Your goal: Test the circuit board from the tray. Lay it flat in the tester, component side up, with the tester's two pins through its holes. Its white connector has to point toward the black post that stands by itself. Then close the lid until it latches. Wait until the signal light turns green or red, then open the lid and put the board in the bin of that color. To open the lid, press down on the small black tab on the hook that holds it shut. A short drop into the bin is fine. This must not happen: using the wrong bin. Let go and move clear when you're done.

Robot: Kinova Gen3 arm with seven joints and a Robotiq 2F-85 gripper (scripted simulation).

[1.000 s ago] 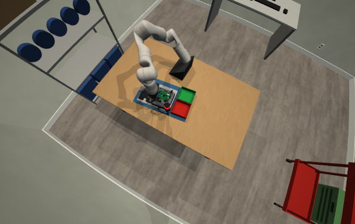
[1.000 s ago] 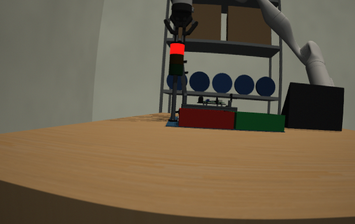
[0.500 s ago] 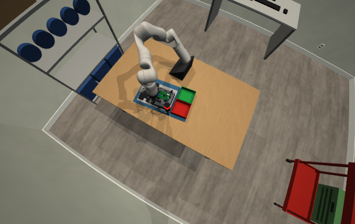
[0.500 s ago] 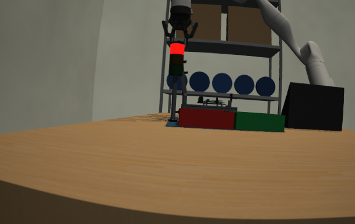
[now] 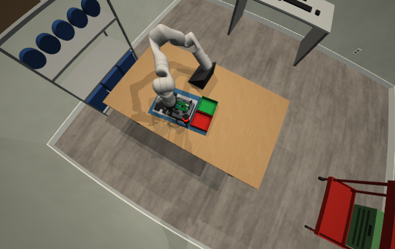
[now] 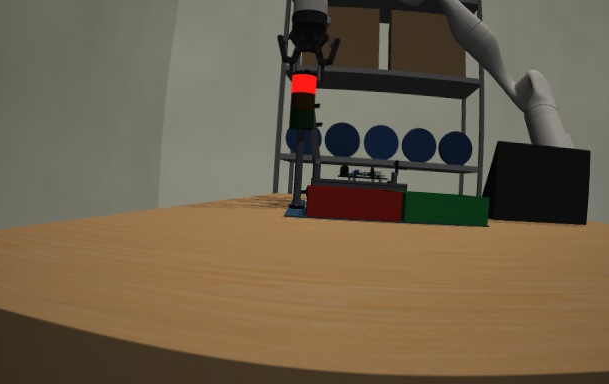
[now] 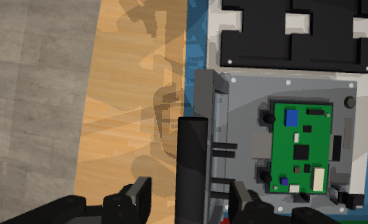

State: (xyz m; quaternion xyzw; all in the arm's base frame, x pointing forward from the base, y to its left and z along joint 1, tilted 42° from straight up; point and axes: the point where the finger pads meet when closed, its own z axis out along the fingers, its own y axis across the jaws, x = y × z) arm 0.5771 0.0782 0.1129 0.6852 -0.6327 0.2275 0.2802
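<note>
The green circuit board is 200 mm below my hand, 130 mm behind it and 10 mm to the right of it. The rest, counted from my hand: tester lid 90 mm below, 20 mm behind; then red bin 260 mm below, 190 mm to the left, 110 mm behind; then green bin 260 mm below, 260 mm behind, 180 mm to the left.
</note>
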